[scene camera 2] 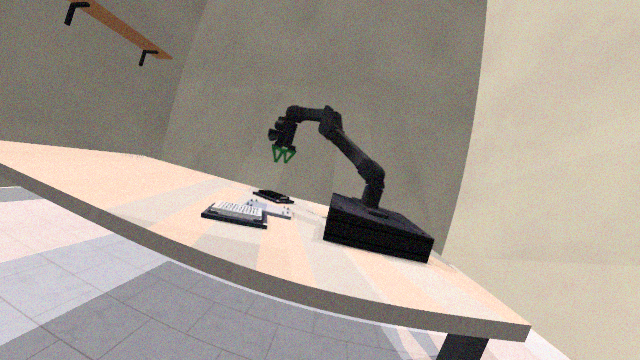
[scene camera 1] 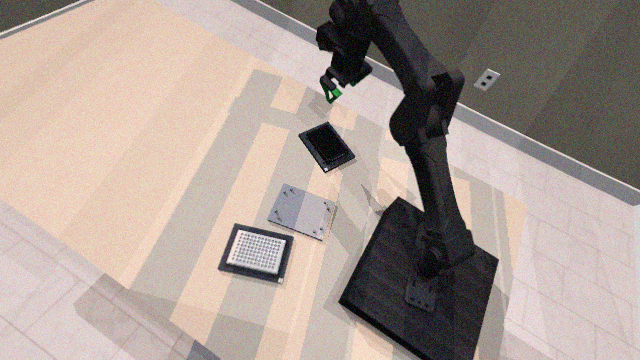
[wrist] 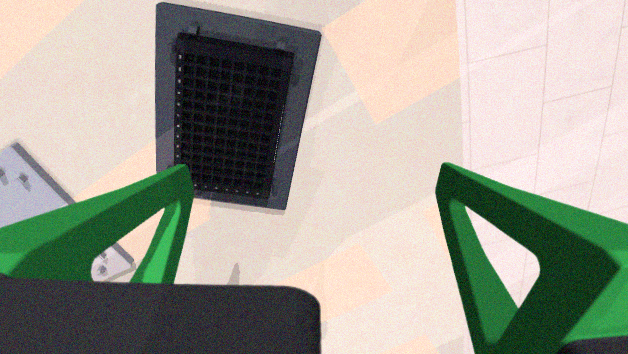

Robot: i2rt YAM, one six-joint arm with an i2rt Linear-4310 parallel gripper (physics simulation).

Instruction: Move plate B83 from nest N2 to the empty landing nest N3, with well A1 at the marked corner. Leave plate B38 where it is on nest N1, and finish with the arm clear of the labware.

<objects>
my gripper: open, holds nothing
a black grid plate [scene camera 1: 330, 148]: on a grey nest
</objects>
